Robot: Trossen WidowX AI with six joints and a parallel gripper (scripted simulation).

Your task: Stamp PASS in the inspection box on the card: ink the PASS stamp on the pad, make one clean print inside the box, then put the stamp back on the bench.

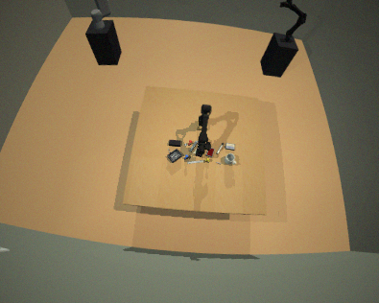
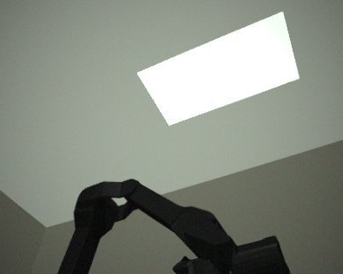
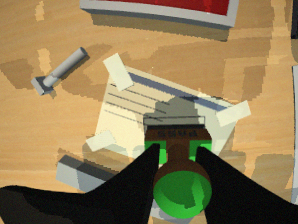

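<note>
The white card is 10 mm behind my gripper tip and 30 mm below it. Round my gripper tip: white cylinder (60 mm behind, 220 mm to the left, 20 mm below); yellow block (100 mm ahead, 80 mm to the left, 10 mm below); red ink pad (10 mm ahead, 110 mm to the left, 30 mm below).
</note>
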